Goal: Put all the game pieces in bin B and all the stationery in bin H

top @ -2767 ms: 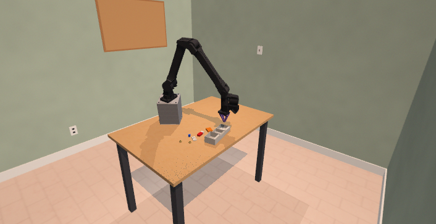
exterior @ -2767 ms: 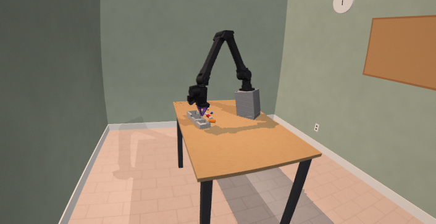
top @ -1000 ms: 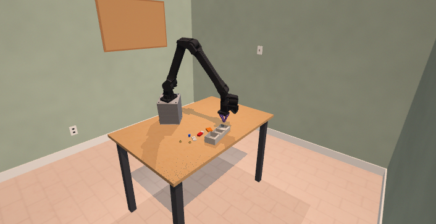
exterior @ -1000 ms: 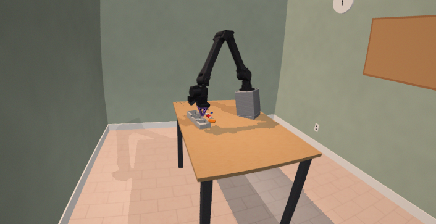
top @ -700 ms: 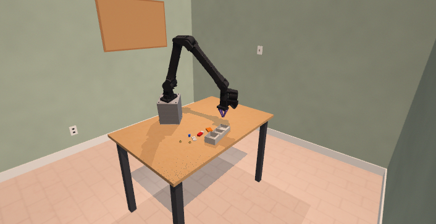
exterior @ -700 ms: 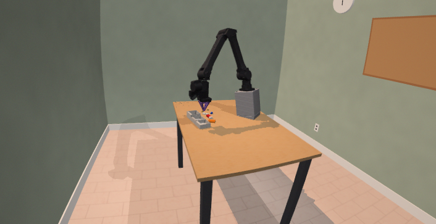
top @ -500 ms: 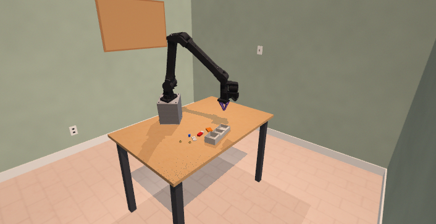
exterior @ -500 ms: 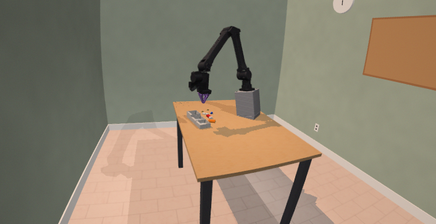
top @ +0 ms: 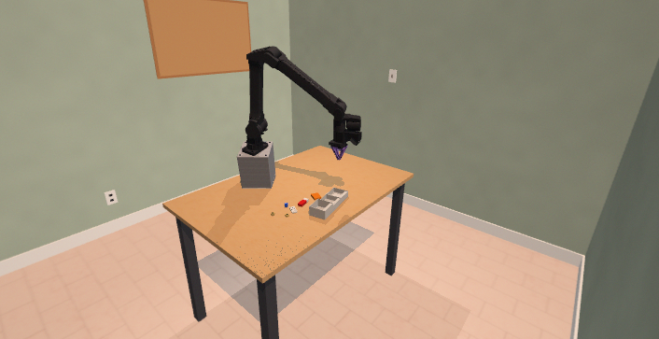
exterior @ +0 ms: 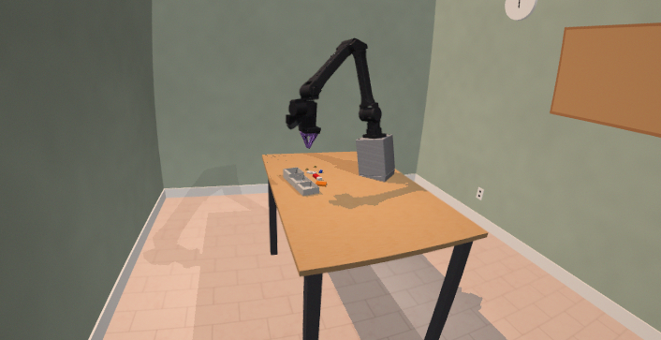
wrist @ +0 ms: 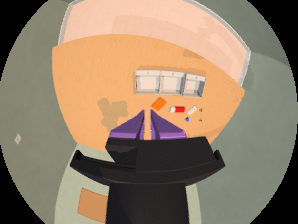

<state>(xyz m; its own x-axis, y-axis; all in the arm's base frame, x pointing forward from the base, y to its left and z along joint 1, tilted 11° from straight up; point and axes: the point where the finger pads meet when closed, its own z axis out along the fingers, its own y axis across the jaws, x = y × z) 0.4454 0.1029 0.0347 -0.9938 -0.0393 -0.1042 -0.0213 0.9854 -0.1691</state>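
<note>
Right now my hand is 100 mm past the orange block, 50 mm to the left of it and 220 mm above it. Round my hand: red piece 120 mm behind, 130 mm to the right, 220 mm below; then white domino 130 mm behind, 210 mm to the right, 220 mm below; then grey bin row 80 mm to the right, 200 mm below.
</note>
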